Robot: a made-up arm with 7 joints.
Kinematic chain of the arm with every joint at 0, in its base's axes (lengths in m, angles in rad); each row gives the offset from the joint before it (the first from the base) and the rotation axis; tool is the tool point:
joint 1: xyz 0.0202 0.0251 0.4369 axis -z
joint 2: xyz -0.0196 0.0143 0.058 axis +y
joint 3: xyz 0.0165 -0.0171 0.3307 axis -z
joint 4: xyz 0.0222 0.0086 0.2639 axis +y
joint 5: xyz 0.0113 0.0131 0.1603 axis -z
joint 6: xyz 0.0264 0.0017 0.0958 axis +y
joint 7: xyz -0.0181 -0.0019 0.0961 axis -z
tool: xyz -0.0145 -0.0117 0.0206
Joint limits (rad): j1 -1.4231..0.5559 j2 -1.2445..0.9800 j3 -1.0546..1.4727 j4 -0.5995..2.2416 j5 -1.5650..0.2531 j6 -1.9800..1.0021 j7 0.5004..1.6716
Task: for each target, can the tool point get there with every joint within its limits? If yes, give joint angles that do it. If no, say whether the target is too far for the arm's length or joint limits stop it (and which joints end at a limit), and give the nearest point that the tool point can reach.
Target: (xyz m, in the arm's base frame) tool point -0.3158 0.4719 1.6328
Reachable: no: too far | nearest point -0.2609 0.3457 1.3759 | short by 0.291 m
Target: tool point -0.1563 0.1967 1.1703
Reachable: yes | joints -0.2440 -0.4654 -0.7991 1.6702 -0.1620 -1.2952 1.0592
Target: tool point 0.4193 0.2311 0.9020
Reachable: yes | joints -0.9941 0.6171 0.9628 1.7804 -1.3305 -1.7141 1.2181
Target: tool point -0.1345 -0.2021 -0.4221
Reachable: no: joint limits stop it (at a limit: joint 1, joint 2, joint 4) | nearest point 0.2955 -0.2571 0.4408 | short by 0.966 m
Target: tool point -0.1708 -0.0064 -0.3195
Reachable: no: joint limits stop it (at a limit: joint 1, joint 2, joint 4) | nearest point 0.0064 0.4056 0.4417 | short by 0.883 m
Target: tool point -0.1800 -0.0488 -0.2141
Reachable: no: joint limits stop it (at a limit: joint 1, joint 2, joint 4) | nearest point -0.0068 0.3956 0.4510 | short by 0.818 m
